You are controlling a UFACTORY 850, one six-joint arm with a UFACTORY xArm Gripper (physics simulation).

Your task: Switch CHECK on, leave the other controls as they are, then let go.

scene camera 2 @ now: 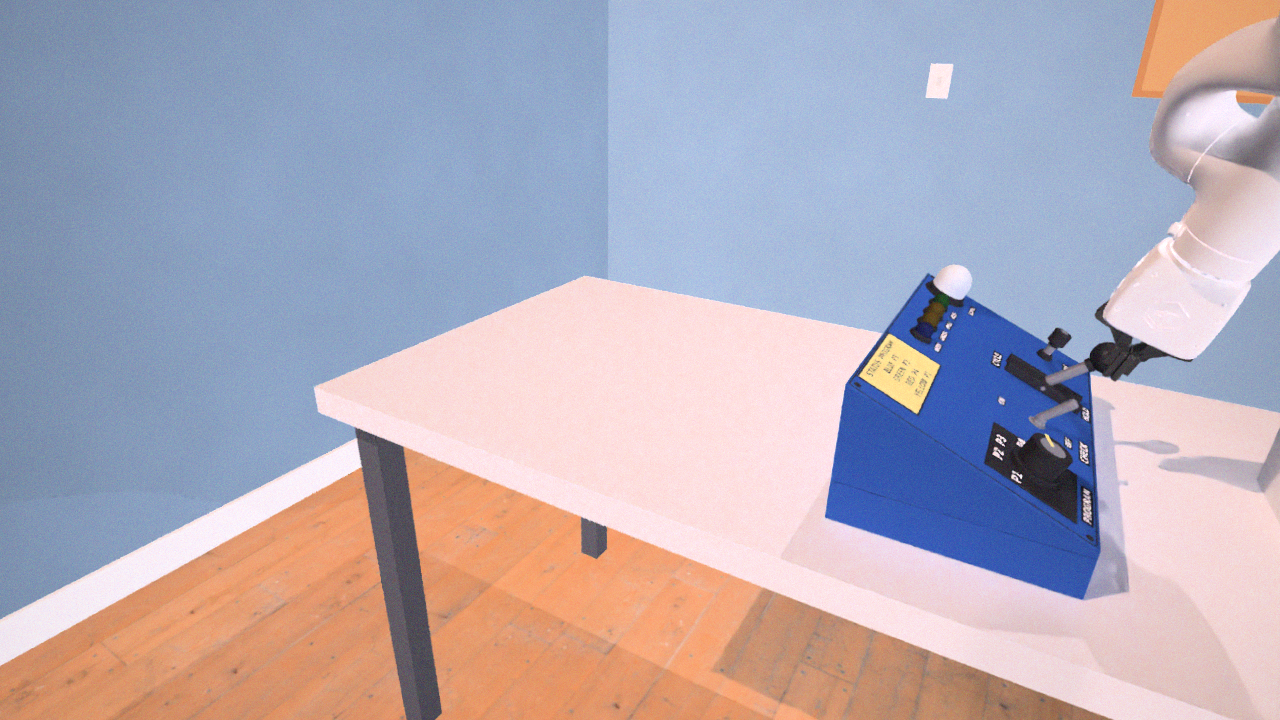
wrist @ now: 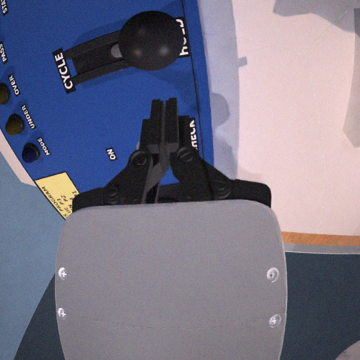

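Observation:
The blue control box (scene camera 2: pixel 930 514) (wrist: pixel 92 120) stands on the table. Its CHECK toggle (scene camera 2: pixel 1054 412) is a short grey lever, leaning away from the ON label (scene camera 2: pixel 1001 401) (wrist: pixel 111 153) toward the CHECK label (scene camera 2: pixel 1083 452) (wrist: pixel 194 136) side. In the wrist view the toggle is mostly or wholly hidden behind the fingers. My gripper (scene camera 2: pixel 1133 360) (wrist: pixel 167 113) is shut and empty, above the panel's lower edge, between the CYCLE/HOLD lever and my wrist in the wrist view. In the scene view its tips are partly hidden behind that lever's black ball; contact with the toggle cannot be told.
The CYCLE/HOLD lever's black ball (scene camera 2: pixel 1106 360) (wrist: pixel 151 40) stands close to the fingers, at the HOLD side. The black PROGRAM knob (scene camera 2: pixel 1047 458) sits beside the toggle. A small black-capped control (scene camera 2: pixel 1059 338), a white dome (scene camera 2: pixel 952 282) and a yellow note (scene camera 2: pixel 899 372) (wrist: pixel 56 192) are also on the panel.

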